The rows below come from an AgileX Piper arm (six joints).
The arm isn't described. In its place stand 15 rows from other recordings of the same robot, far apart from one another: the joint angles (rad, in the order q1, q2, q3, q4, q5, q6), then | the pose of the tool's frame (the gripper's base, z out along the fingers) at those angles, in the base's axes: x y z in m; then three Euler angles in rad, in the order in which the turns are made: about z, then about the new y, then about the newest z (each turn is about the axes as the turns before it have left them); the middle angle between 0 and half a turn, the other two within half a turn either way.
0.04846 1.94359 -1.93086 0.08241 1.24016 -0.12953 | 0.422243 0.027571 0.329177 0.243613 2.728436 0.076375
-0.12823 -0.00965 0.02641 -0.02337 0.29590 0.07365 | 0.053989 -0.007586 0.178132 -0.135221 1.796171 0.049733
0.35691 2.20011 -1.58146 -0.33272 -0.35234 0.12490 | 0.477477 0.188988 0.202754 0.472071 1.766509 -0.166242
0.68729 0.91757 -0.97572 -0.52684 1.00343 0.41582 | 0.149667 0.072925 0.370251 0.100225 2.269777 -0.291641
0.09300 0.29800 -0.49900 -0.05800 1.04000 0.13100 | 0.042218 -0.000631 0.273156 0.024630 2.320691 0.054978
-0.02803 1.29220 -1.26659 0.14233 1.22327 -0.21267 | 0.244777 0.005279 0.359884 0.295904 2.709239 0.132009
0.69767 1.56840 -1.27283 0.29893 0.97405 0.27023 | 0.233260 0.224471 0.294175 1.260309 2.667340 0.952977
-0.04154 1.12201 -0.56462 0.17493 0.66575 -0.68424 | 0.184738 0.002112 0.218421 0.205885 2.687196 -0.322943
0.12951 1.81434 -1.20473 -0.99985 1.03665 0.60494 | 0.358435 -0.019775 0.221893 -1.160183 2.287808 -1.222075
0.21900 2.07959 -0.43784 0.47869 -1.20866 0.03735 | 0.275378 0.021134 0.069453 -0.256923 1.918499 0.045311
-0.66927 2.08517 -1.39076 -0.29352 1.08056 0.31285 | 0.285471 -0.255443 0.137285 -2.596971 2.865691 -1.769017
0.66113 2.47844 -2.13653 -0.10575 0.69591 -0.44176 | 0.435914 0.331303 0.150773 0.545398 2.515474 -0.616967
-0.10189 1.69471 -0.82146 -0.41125 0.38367 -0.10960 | 0.300550 -0.044418 0.154806 -0.449890 2.687330 -0.809016
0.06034 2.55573 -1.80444 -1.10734 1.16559 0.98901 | 0.476526 -0.046157 0.058182 -1.440972 2.173044 -1.127416
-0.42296 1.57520 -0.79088 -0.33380 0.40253 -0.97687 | 0.258549 -0.129189 0.181524 -0.690744 2.635136 -1.521200
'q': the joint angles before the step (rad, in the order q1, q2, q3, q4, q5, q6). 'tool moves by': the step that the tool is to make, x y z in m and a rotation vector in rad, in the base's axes. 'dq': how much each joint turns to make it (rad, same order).
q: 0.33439, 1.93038, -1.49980, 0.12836, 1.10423, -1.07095
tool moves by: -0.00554, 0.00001, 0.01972, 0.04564, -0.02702, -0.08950
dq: 0.00000, -0.05019, 0.00001, 0.02278, -0.00081, 0.08387
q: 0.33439, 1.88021, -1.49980, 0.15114, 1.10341, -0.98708
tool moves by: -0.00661, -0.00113, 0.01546, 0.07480, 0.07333, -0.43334
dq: 0.00000, -0.03916, -0.00282, 0.01181, 0.02403, 0.44599
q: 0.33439, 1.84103, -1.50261, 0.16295, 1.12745, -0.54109
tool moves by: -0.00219, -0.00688, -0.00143, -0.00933, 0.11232, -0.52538
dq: -0.00001, 0.00001, -0.00002, -0.07276, 0.04621, 0.56105
